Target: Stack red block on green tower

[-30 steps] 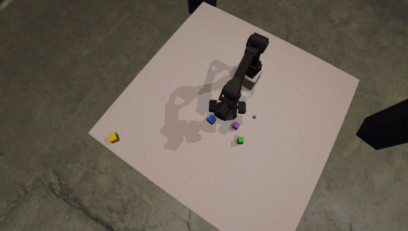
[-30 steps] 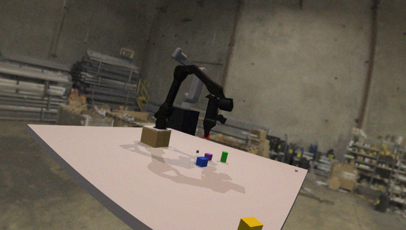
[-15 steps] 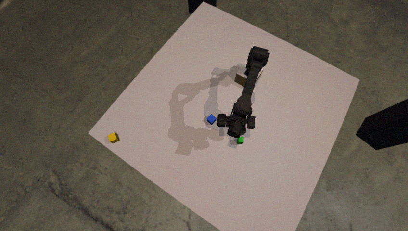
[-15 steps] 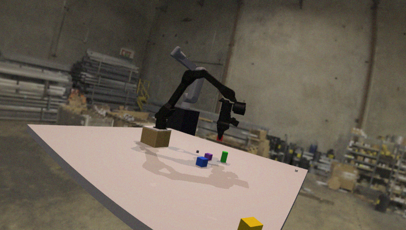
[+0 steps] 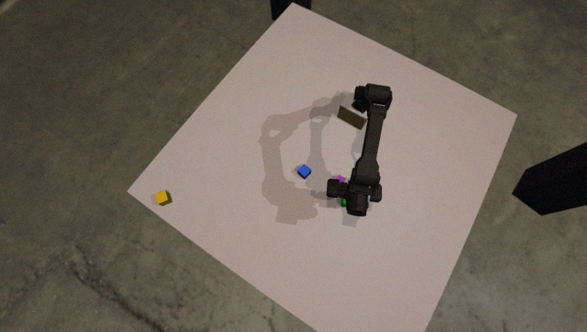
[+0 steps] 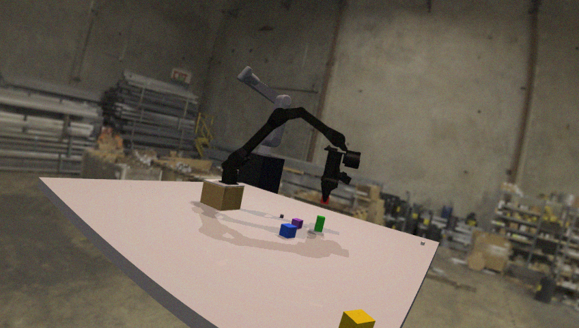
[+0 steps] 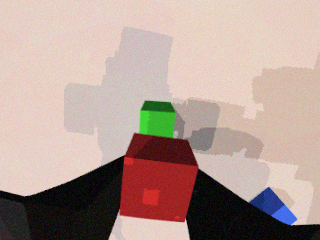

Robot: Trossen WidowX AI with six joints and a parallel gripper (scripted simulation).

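The purple block is 60 mm behind my gripper tip, 70 mm to the right of it and 110 mm below it. Round my gripper tip: tiny grey cube (180 mm behind, 20 mm to the right, 120 mm below); blue block (10 mm ahead, 210 mm to the right, 100 mm below); red block (10 mm above).
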